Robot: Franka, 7 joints.
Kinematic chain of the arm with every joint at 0, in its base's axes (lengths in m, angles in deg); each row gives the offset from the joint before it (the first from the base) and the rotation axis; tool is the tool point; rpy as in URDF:
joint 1: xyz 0 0 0.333 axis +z
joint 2: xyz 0 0 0 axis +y
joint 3: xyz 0 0 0.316 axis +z
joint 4: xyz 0.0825 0 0 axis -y
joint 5: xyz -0.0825 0 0.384 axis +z
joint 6: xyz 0 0 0 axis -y
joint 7: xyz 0.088 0 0 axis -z
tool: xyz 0 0 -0.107 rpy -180 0 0
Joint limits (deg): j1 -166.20..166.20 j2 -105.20..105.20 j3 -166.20..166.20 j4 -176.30..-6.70 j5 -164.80..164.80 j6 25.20..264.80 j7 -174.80..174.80
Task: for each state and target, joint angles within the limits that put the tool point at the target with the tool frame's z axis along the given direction. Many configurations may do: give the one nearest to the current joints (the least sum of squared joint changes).
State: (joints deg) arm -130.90 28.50 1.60 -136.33 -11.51 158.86 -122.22
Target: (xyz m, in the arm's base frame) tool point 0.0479 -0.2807 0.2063 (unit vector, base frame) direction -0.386 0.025 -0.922
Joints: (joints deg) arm -106.16 -14.79 27.10 -172.87 -32.28 150.15 -122.22
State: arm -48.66 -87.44 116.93 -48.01 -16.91 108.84 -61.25
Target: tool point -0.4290 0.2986 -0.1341 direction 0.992 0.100 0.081
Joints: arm -8.57 -105.15 147.40 -43.56 -7.55 60.12 -61.25
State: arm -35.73 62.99 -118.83 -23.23 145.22 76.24 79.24
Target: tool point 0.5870 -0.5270 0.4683 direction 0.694 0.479 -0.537
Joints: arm -44.82 76.62 -103.49 -6.81 159.46 85.12 79.24
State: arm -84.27 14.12 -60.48 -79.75 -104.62 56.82 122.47
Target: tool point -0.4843 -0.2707 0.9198 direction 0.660 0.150 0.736
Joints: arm -129.87 43.71 -71.64 -31.98 -132.19 77.28 122.47
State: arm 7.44 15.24 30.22 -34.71 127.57 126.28 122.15
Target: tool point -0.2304 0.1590 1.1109 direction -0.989 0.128 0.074
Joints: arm 25.49 -26.31 33.29 -43.27 121.60 96.36 122.15
